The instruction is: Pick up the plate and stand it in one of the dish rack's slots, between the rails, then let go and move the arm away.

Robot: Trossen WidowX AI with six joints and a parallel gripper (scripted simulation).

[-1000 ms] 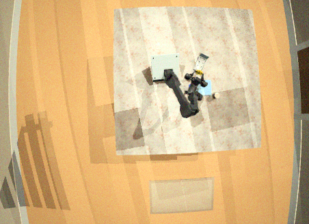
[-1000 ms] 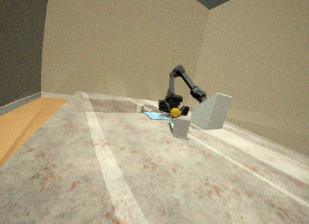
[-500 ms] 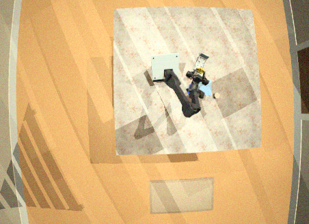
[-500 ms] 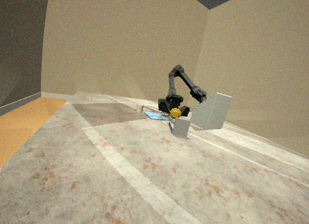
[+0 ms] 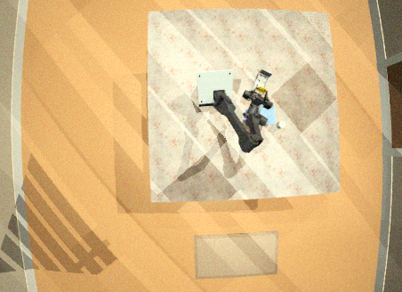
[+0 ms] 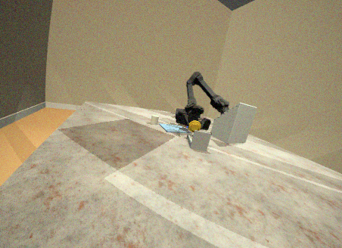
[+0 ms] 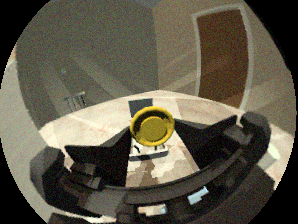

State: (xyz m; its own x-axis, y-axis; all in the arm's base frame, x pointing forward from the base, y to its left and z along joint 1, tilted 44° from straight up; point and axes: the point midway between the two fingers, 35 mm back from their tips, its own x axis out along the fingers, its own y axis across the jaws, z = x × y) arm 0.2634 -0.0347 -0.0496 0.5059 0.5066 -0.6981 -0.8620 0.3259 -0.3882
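Right now the grey dish rack is 1 cm ahead of my gripper tip, 5 cm to the left of it and 4 cm below it. From my gripper tip the other things lie so: blue utensil (10 cm behind, 17 cm to the right, 6 cm below); light blue mat (1 cm ahead, 15 cm to the right, 6 cm below); yellow plate (1 cm to the right).
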